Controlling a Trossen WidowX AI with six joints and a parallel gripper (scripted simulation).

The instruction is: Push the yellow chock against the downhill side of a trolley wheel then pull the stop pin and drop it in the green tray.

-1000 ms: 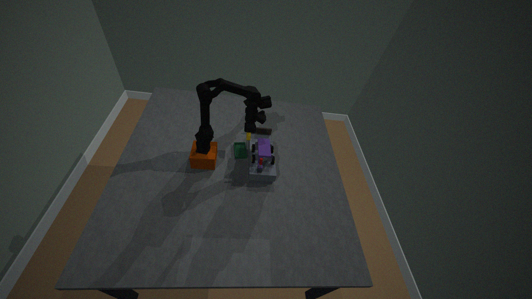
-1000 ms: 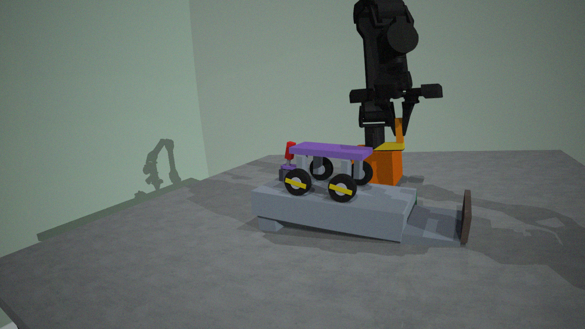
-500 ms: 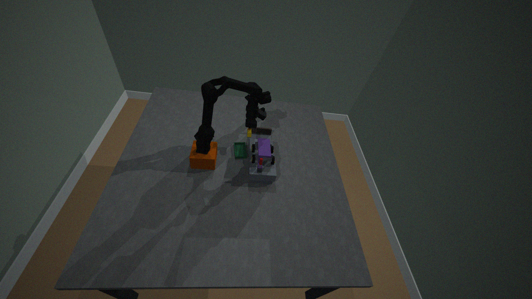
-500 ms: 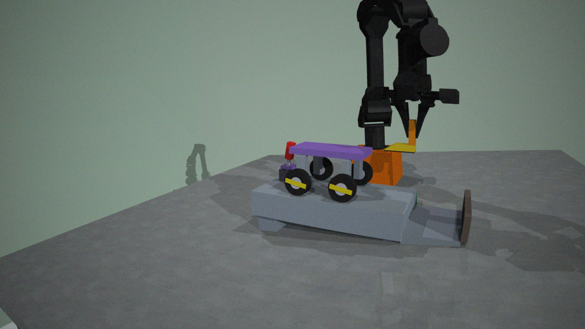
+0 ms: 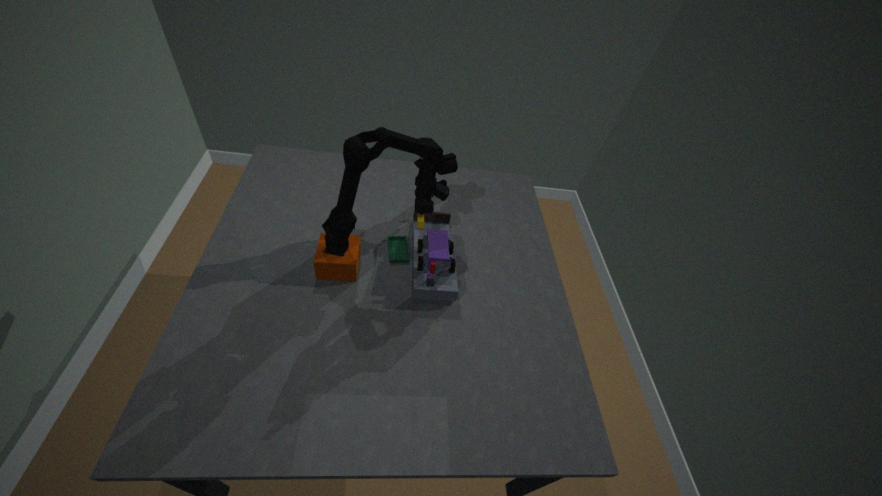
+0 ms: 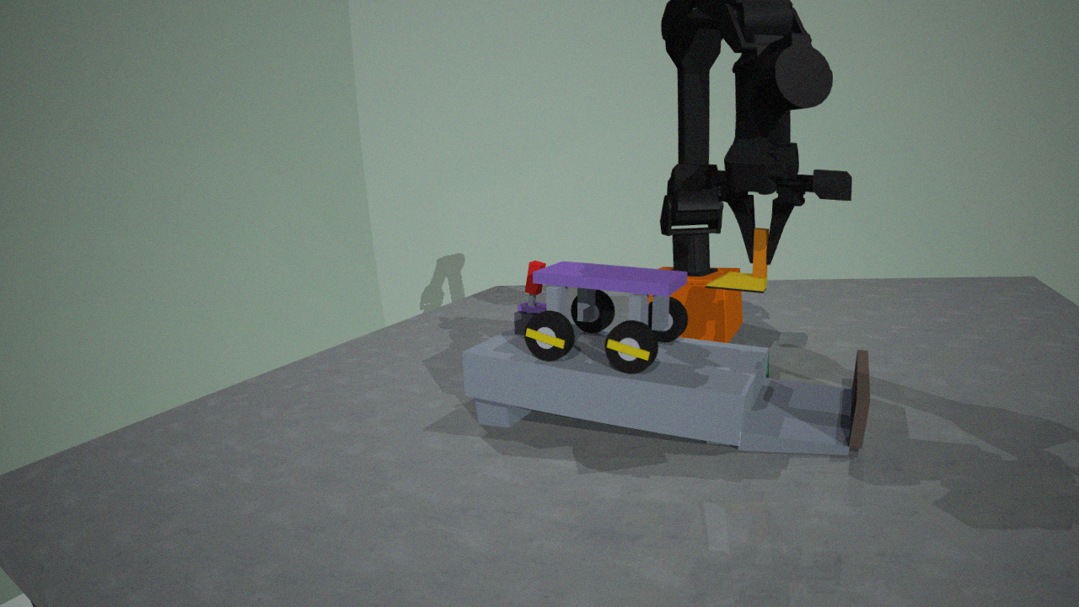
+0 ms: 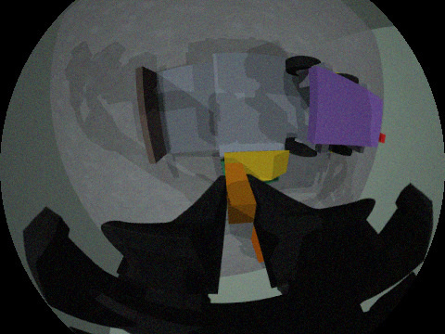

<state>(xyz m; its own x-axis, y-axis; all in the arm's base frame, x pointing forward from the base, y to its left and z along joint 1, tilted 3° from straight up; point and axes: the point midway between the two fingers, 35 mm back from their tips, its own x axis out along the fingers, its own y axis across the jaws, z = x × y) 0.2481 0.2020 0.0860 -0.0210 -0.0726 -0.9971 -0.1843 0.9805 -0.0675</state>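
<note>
Now: gripper tip 240 mm to the left of the red-headed stop pin, 90 mm short of it and 20 mm above it. From my gripper tip the other things lie so: trolley (140 mm to the right, 90 mm ahead, 40 mm below); then brown stop board (120 mm to the left, 120 mm below, 40 mm ahead); then yellow chock (20 mm to the right, 10 mm below, 10 mm ahead).
</note>
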